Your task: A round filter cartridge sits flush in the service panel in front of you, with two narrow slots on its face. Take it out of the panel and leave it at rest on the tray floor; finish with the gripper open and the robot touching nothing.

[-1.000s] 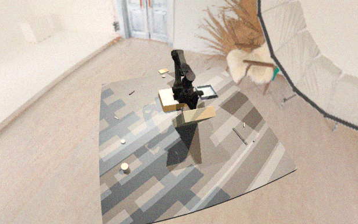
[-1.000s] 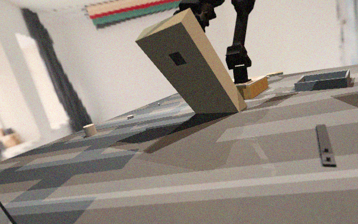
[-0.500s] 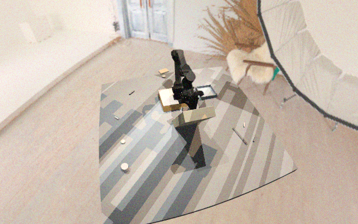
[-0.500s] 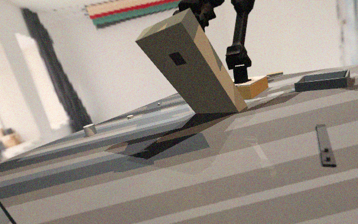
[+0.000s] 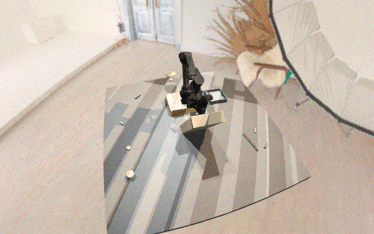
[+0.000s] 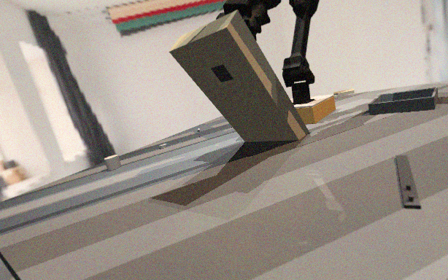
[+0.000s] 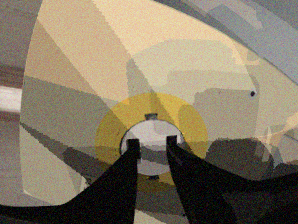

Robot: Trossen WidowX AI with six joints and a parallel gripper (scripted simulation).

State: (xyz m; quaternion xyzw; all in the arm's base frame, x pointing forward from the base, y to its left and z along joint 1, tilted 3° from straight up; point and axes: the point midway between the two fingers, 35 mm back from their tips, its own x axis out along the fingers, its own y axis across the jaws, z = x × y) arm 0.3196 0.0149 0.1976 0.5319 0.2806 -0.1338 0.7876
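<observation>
Now: the grey filter cartridge 10 mm below my gripper tip and 10 mm ahead of it. The rest, counted from my gripper tip: tan service panel 90 mm below, 30 mm behind; then tray 420 mm behind, 250 mm to the left, 240 mm below.
</observation>
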